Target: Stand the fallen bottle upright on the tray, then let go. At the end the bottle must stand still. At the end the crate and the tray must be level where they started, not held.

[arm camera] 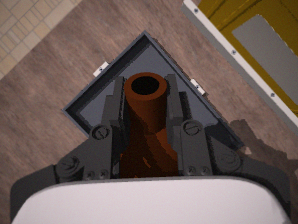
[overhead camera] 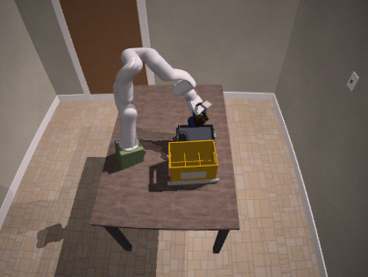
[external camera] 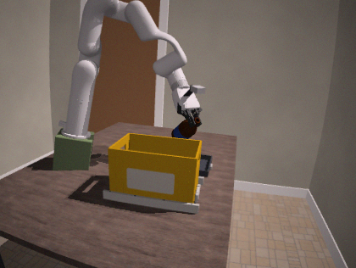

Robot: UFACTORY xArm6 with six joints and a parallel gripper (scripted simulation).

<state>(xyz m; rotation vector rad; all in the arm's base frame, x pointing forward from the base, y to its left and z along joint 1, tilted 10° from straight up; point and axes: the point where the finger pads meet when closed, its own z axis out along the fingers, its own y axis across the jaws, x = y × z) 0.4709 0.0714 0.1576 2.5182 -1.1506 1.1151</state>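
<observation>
Right now my hand is 40 mm above the bottle, 30 mm to the right of it and 30 mm past it. From my hand the other things lie so: yellow crate 230 mm to the right, 120 mm below, 110 mm behind; then tray 200 mm below, 40 mm to the left, 40 mm behind.
</observation>
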